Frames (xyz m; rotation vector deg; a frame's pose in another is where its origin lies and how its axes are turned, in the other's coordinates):
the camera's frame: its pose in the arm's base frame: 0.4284 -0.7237 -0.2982 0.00 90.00 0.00
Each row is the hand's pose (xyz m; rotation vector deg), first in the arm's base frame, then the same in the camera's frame.
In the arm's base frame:
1: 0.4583 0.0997 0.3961 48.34 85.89 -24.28
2: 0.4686 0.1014 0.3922 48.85 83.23 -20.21
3: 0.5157 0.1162 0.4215 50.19 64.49 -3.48
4: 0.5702 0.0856 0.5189 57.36 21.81 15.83
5: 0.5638 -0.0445 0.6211 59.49 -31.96 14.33
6: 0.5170 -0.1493 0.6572 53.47 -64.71 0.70
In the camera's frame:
1: -0.6943 0.8234 0.0299 46.28 1.89 15.33
2: -0.6904 0.8251 0.0402 44.31 -1.01 18.38
3: -0.7197 0.8399 0.0873 36.02 -20.10 31.35
4: -0.8171 0.8093 0.1418 30.71 -59.80 54.13
5: -0.9193 0.6792 0.1354 38.04 -111.48 62.19
6: -0.9554 0.5744 0.0886 48.63 -145.63 49.92

